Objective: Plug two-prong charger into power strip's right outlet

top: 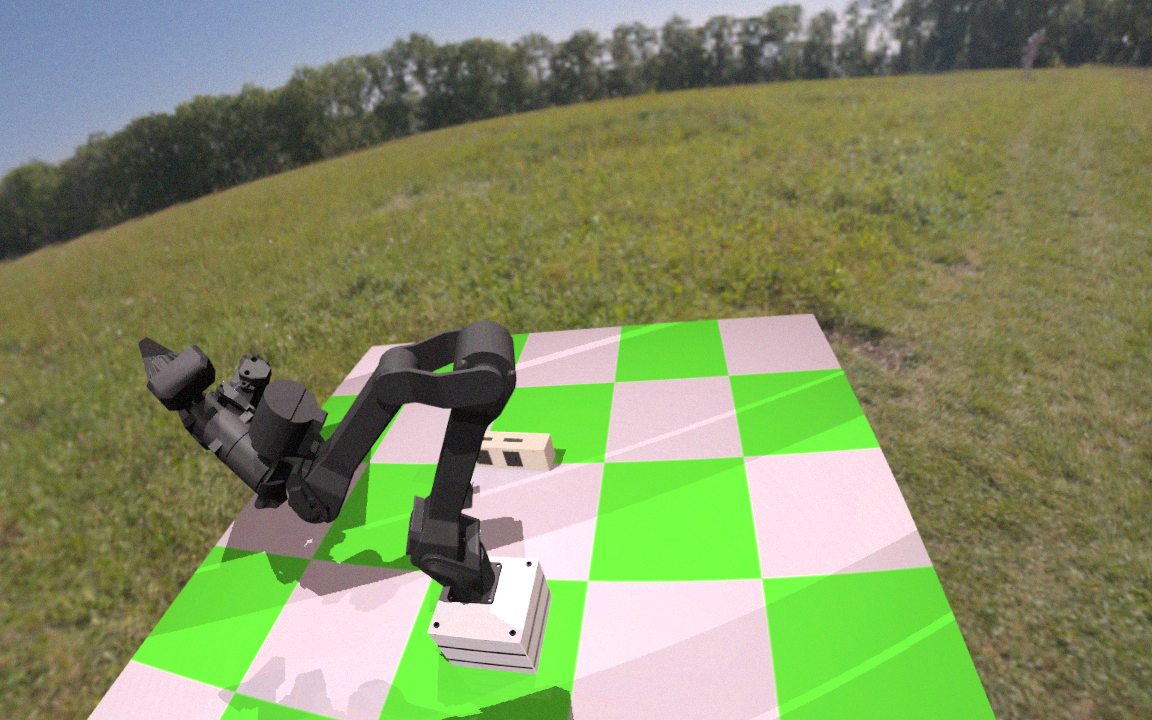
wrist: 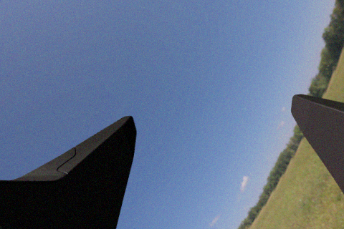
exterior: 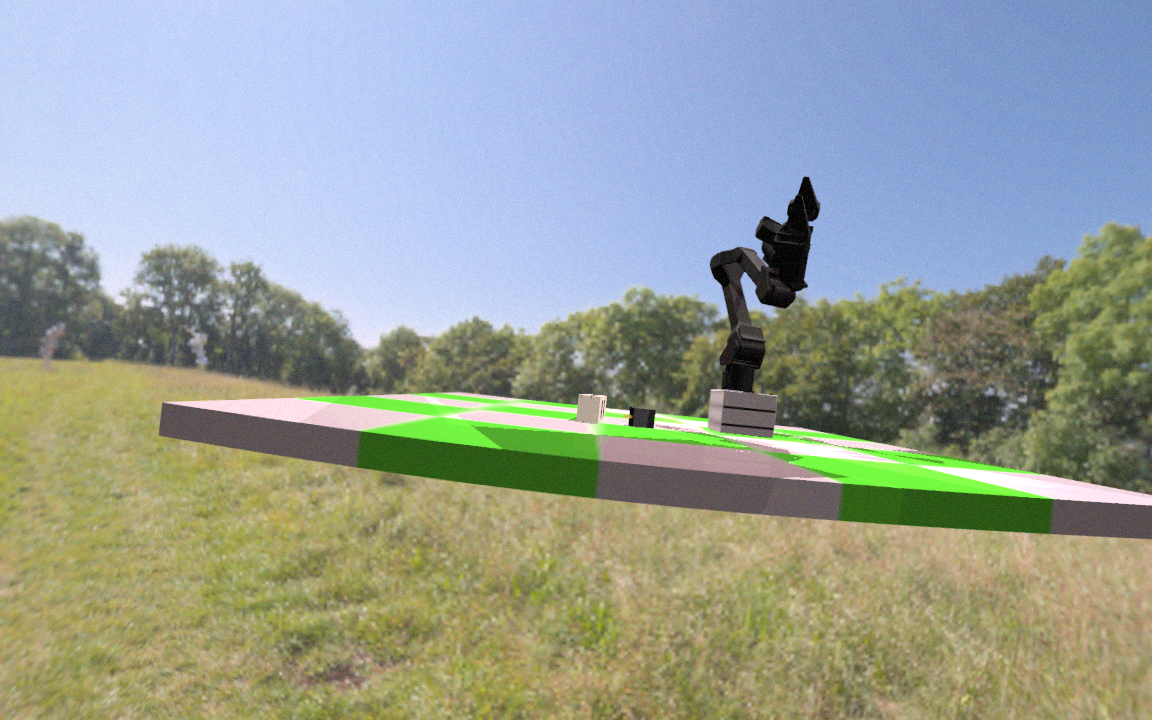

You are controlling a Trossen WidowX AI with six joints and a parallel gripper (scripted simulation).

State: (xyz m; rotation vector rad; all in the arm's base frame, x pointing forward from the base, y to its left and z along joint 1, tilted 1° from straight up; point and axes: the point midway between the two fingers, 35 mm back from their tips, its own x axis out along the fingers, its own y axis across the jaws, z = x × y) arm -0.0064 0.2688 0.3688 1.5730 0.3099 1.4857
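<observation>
Now: the black two-prong charger 47 cm below my gripper tip, 26 cm ahead of it and 17 cm to the right of it.
</observation>
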